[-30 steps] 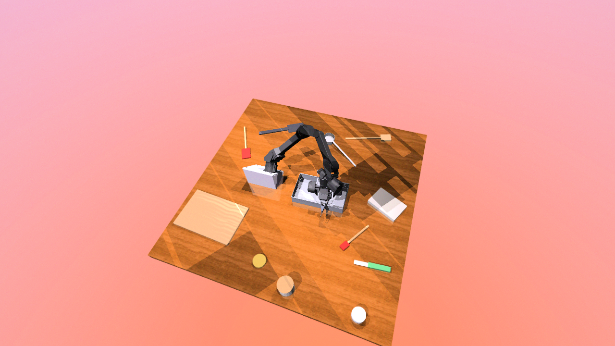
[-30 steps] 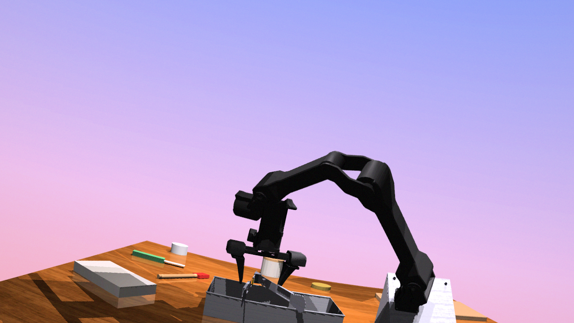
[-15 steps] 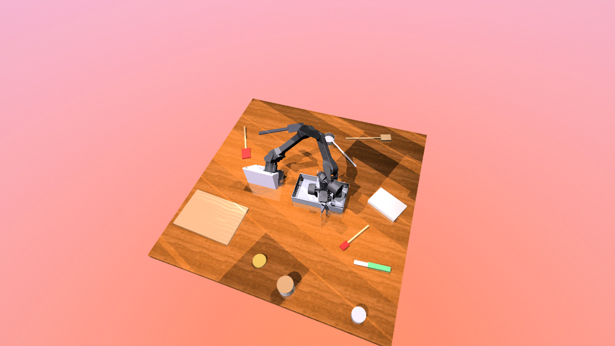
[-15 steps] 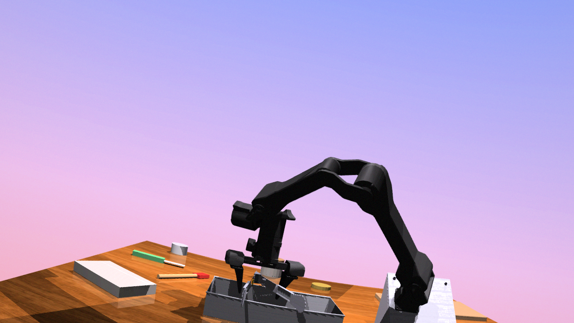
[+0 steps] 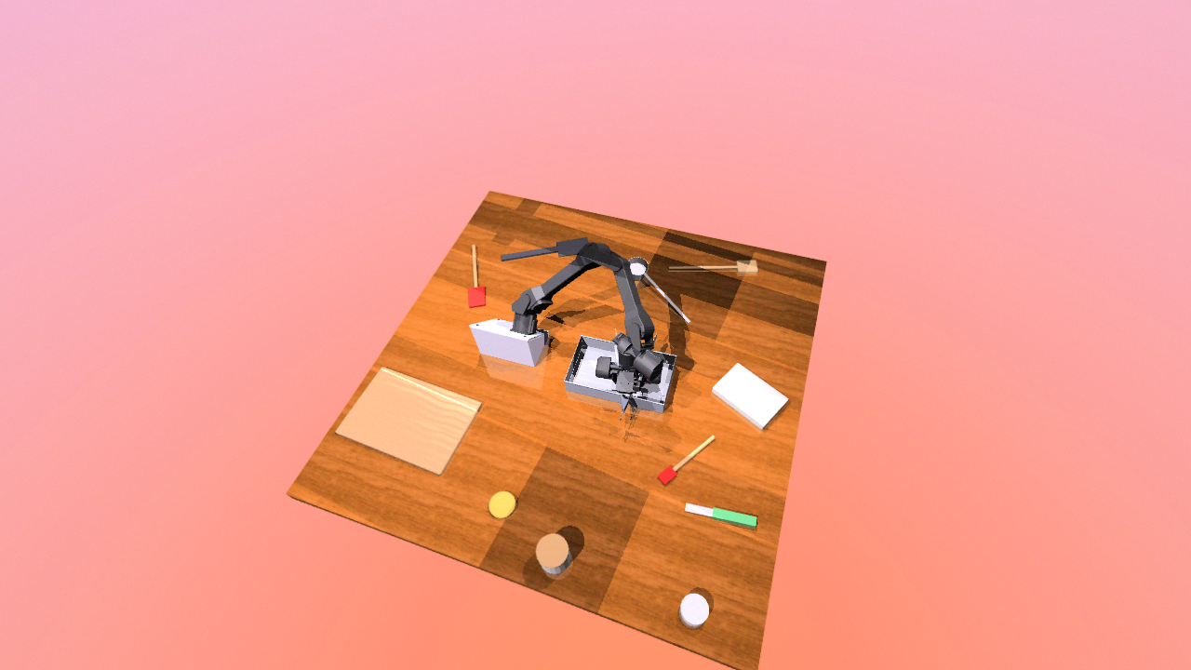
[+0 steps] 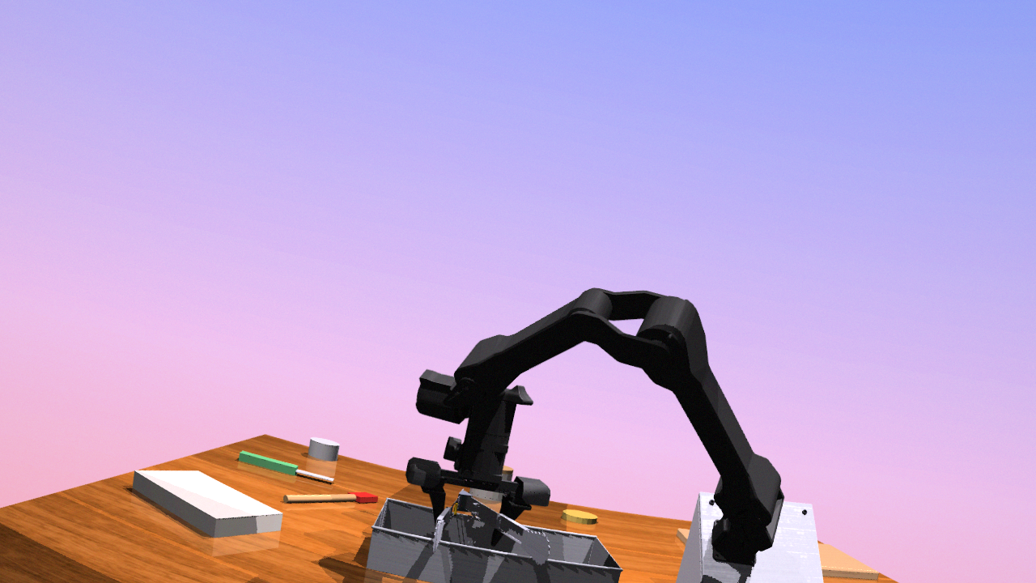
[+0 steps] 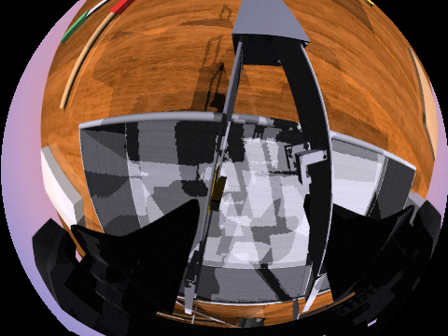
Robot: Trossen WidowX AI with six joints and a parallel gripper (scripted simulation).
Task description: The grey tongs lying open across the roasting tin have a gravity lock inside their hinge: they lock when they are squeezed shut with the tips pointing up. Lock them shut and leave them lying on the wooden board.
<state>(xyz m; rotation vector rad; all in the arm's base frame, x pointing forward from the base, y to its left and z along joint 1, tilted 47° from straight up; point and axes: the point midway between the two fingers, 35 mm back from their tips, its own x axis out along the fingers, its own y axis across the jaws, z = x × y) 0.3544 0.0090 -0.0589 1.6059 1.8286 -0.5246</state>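
My gripper tip is 4 cm past the grey roasting tin and 3 cm to the right of it. Also, from my gripper tip: green-handled tool 34 cm ahead, 28 cm to the right, 2 cm below; cork-topped jar 2 cm behind, 52 cm to the right; white block 34 cm ahead, 9 cm to the left, 2 cm below.
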